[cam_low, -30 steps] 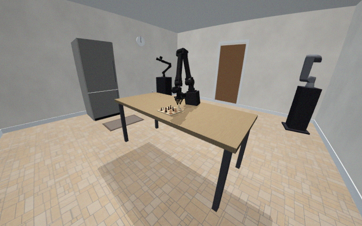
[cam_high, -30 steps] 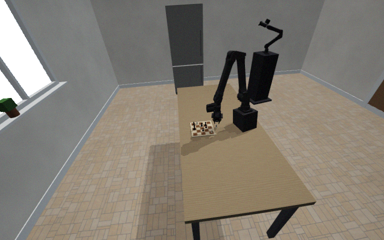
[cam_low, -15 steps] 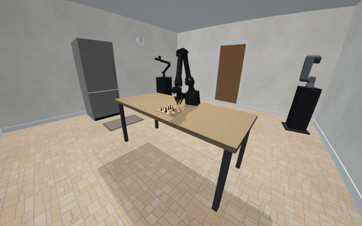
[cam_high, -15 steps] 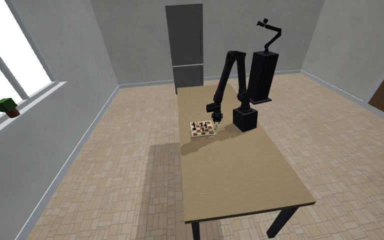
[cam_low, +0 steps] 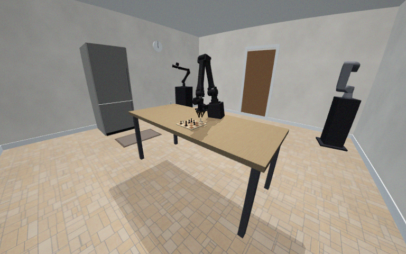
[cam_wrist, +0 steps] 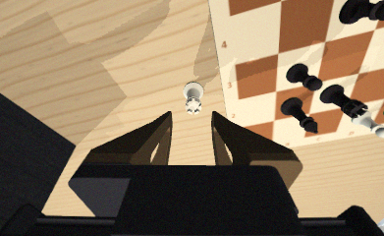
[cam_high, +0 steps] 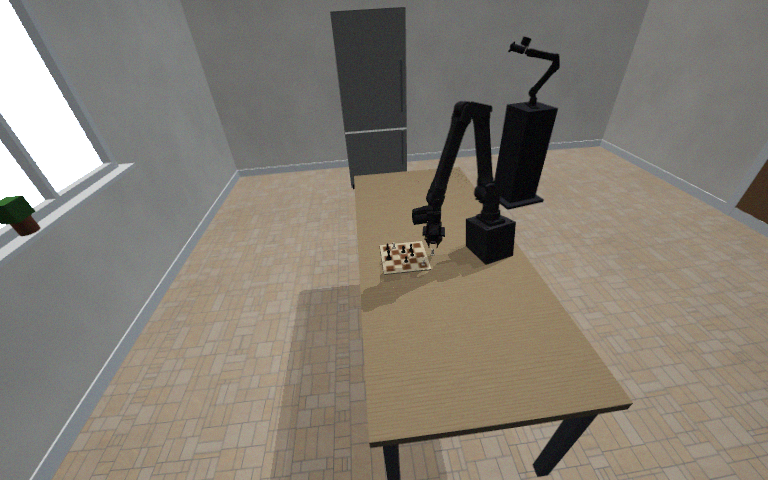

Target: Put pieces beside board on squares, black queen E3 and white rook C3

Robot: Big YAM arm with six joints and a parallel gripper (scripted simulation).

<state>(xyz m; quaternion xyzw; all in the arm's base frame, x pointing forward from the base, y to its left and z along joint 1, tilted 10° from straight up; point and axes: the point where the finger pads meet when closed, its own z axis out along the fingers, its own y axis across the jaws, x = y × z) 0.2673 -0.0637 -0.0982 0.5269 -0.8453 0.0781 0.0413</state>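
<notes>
Right now my hand is 14 cm short of the chessboard, 5 cm above it and 2 cm to the left of it. Round my hand: black queen 21 cm ahead, 3 cm to the right, 2 cm below.
</notes>
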